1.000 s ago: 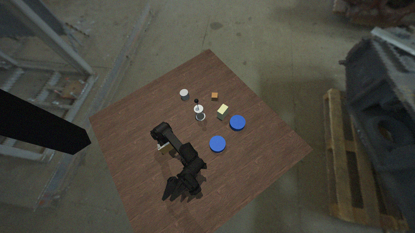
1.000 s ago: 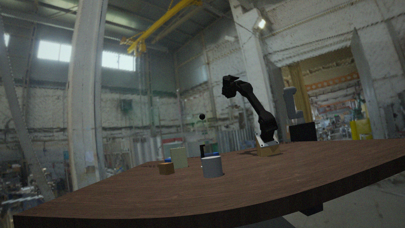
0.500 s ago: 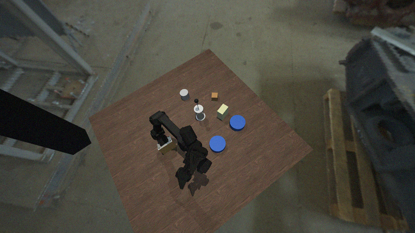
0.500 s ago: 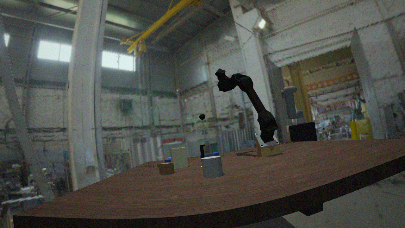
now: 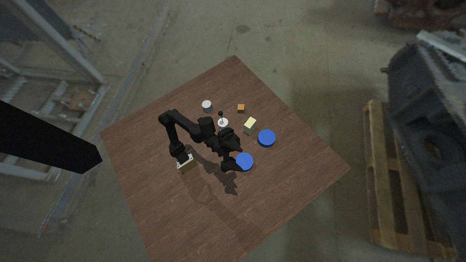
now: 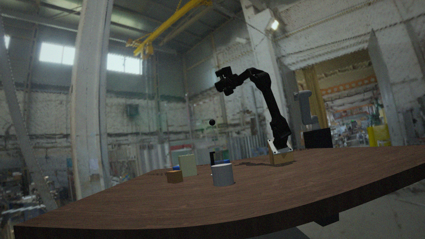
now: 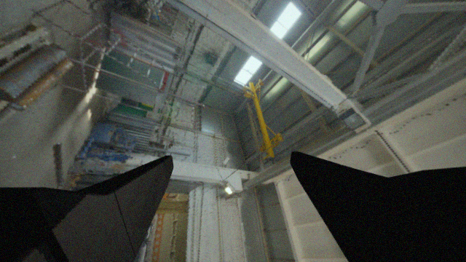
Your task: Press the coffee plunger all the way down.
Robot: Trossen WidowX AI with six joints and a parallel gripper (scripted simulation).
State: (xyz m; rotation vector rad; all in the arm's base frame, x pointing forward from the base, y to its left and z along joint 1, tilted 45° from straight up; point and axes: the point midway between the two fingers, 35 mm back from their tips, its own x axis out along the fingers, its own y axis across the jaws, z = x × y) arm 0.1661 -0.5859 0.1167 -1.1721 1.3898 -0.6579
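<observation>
The coffee press lies 150 mm ahead of my gripper tip, 420 mm to the left of it and 460 mm below it. Also, from my gripper tip: pale yellow block: 290 mm ahead, 300 mm to the left, 530 mm below; orange cube: 340 mm ahead, 470 mm to the left, 560 mm below.
</observation>
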